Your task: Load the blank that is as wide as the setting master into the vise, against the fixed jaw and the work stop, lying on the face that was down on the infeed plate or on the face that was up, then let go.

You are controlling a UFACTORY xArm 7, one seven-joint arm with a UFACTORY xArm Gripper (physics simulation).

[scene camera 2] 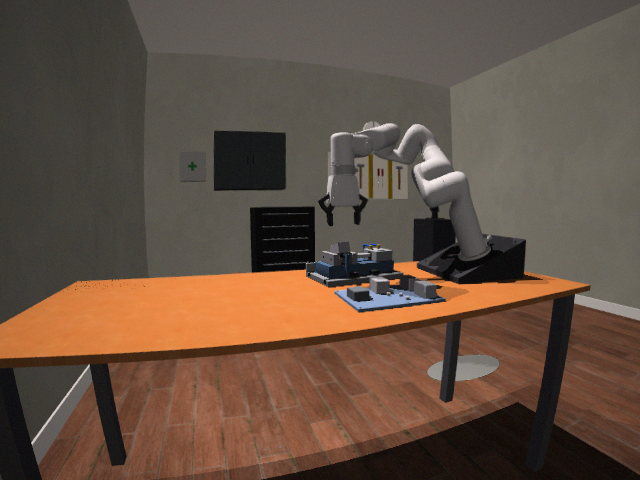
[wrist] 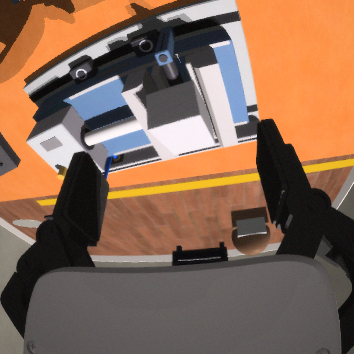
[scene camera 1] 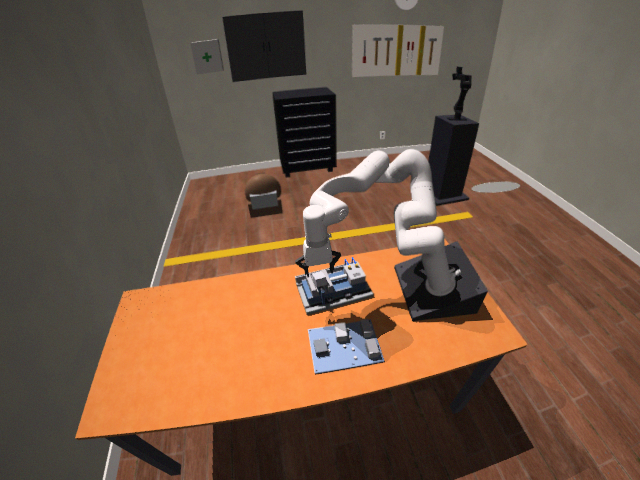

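Pixels of known places: gripper, between the fingertips: (scene camera 2: 343, 225) (wrist: 172, 154) (scene camera 1: 319, 272); arm's base, origin of its link: (scene camera 2: 474, 253) (scene camera 1: 440, 283).
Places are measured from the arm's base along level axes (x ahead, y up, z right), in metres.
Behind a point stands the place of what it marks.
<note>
My gripper (scene camera 1: 319, 271) @[x 0.494, y 0.111, z 0.115 m] (scene camera 2: 344, 223) @[x 0.494, y 0.111, z 0.115 m] (wrist: 172, 154) @[x 0.494, y 0.111, z 0.115 m] is open and empty, above the vise. A grey block (scene camera 1: 320, 279) @[x 0.486, y 0.048, z 0.139 m] (scene camera 2: 340, 247) @[x 0.497, y 0.036, z 0.134 m] (wrist: 177, 115) @[x 0.488, y 0.049, z 0.139 m] sits at the vise (scene camera 1: 338, 290) @[x 0.416, y -0.021, z 0.120 m] (scene camera 2: 354, 268) @[x 0.452, y -0.036, z 0.117 m] between its jaws, standing above them and looking slightly tilted in scene camera 2. In the wrist view the fixed jaw (wrist: 214, 92) is on its right and the blue work stop (wrist: 164, 57) @[x 0.489, y 0.018, z 0.102 m] is at its upper edge; contact with either is unclear. The blue infeed plate (scene camera 1: 336, 364) @[x 0.518, y -0.073, z -0.175 m] (scene camera 2: 379, 304) @[x 0.535, y -0.073, z -0.175 m] bears several grey blocks. Which block is the setting master, I cannot tell.
On the plate are a dark grey block (scene camera 1: 321, 347) @[x 0.553, y -0.049, z -0.105 m] (scene camera 2: 358, 293) @[x 0.567, y -0.053, z -0.122 m], a lighter one (scene camera 1: 341, 332) @[x 0.466, y -0.037, z -0.072 m] (scene camera 2: 379, 285) @[x 0.481, y -0.049, z -0.086 m] and others at the right, with small white pins. The vise's end housing (scene camera 1: 355, 273) @[x 0.329, y 0.018, z 0.156 m] (wrist: 50, 142) @[x 0.326, y 0.015, z 0.149 m] carries yellow fittings and blue lines. The arm's black base stands at the table's right.
</note>
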